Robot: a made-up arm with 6 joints.
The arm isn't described. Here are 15 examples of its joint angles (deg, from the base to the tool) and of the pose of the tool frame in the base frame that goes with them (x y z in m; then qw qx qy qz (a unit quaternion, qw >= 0)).
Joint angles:
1: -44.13 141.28 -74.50 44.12 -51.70 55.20
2: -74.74 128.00 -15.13 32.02 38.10 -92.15
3: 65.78 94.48 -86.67 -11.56 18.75 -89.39
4: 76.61 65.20 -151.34 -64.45 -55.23 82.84
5: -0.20 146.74 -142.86 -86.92 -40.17 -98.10
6: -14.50 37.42 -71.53 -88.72 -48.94 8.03
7: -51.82 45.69 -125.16 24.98 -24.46 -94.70
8: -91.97 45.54 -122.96 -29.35 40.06 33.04
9: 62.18 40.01 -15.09 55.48 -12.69 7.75
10: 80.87 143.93 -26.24 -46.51 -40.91 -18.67
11: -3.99 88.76 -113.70 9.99 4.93 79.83
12: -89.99 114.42 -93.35 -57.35 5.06 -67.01
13: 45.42 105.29 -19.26 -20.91 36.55 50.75
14: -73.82 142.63 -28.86 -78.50 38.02 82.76
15: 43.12 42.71 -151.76 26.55 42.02 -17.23
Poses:
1: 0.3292 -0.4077 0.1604 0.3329 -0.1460 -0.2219 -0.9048
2: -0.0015 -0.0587 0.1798 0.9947 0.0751 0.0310 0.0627
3: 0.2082 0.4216 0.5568 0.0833 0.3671 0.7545 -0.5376
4: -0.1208 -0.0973 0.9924 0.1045 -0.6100 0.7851 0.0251
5: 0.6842 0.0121 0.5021 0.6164 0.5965 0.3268 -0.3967
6: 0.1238 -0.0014 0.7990 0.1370 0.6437 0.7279 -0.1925
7: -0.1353 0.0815 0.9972 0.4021 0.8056 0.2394 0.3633
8: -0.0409 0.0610 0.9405 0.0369 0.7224 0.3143 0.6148
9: 0.0823 0.2185 0.4365 0.9351 0.1044 -0.3382 -0.0176
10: -0.0290 0.1317 0.0442 0.2327 0.0394 -0.3947 0.8880
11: 0.3743 -0.0234 0.8529 0.6682 0.2886 -0.4842 -0.4856
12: -0.0843 -0.5781 0.4553 0.4400 -0.7755 0.2430 0.3820
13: 0.0894 0.1134 0.1895 0.7515 -0.5631 0.1466 0.3110
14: -0.0351 -0.1425 0.0808 0.6975 -0.3140 0.6053 -0.2202
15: -0.2619 -0.1692 0.9042 0.2416 0.1634 -0.9456 -0.1443
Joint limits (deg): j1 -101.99..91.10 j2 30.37..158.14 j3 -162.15..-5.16 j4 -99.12..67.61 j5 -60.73..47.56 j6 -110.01..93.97
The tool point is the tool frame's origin. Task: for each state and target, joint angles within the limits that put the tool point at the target. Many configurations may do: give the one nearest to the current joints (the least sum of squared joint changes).
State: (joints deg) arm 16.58 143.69 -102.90 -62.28 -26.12 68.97
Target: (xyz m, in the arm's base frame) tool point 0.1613 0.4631 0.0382
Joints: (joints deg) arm 62.85 156.56 -87.89 -64.37 -31.39 69.25
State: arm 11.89 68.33 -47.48 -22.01 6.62 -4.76
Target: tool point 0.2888 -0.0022 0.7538
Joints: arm 0.15 62.12 -79.82 -22.32 -1.74 -4.72
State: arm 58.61 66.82 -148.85 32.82 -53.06 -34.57
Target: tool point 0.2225 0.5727 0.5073
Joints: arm 68.50 117.89 -98.87 33.24 -43.29 -36.53
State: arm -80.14 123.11 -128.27 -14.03 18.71 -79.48
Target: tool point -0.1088 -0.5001 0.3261
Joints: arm -94.51 120.56 -86.77 -12.57 37.35 -77.37
